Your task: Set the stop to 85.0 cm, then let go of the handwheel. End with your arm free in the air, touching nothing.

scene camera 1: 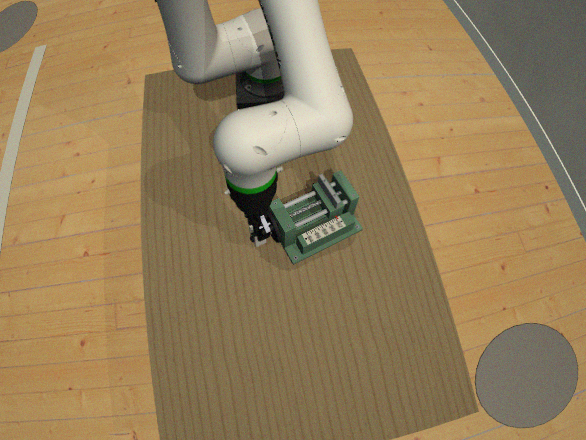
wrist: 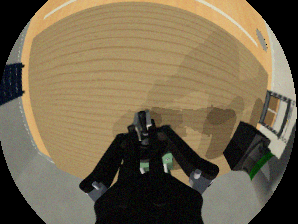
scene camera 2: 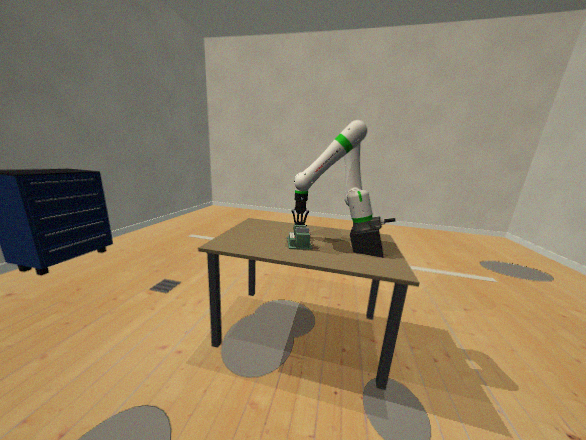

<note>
In view: the gripper (scene camera 1: 258, 239) and a stop block (scene camera 1: 329, 200).
The gripper also shows in the wrist view (wrist: 143, 116).
</note>
